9 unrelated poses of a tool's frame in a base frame.
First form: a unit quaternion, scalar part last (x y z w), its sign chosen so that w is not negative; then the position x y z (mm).
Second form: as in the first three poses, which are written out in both.
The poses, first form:
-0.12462 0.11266 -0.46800 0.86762 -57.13 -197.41 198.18
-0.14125 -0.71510 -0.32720 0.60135 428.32 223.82 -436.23
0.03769 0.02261 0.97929 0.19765 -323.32 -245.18 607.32
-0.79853 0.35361 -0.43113 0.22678 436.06 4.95 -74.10
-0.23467 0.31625 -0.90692 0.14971 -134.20 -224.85 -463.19
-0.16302 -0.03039 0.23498 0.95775 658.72 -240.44 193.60
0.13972 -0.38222 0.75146 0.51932 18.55 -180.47 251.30
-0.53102 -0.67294 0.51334 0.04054 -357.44 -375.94 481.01
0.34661 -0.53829 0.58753 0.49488 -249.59 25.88 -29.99
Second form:
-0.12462 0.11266 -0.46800 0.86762 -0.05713 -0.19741 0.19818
-0.14125 -0.71510 -0.32720 0.60135 0.42832 0.22382 -0.43623
0.03769 0.02261 0.97929 0.19765 -0.32332 -0.24518 0.60732
-0.79853 0.35361 -0.43113 0.22678 0.43606 0.00495 -0.07410
-0.23467 0.31625 -0.90692 0.14971 -0.13420 -0.22485 -0.46319
-0.16302 -0.03039 0.23498 0.95775 0.65872 -0.24044 0.19360
0.13972 -0.38222 0.75146 0.51932 0.01855 -0.18047 0.25130
-0.53102 -0.67294 0.51334 0.04054 -0.35744 -0.37594 0.48101
0.34661 -0.53829 0.58753 0.49488 -0.24959 0.02588 -0.02999

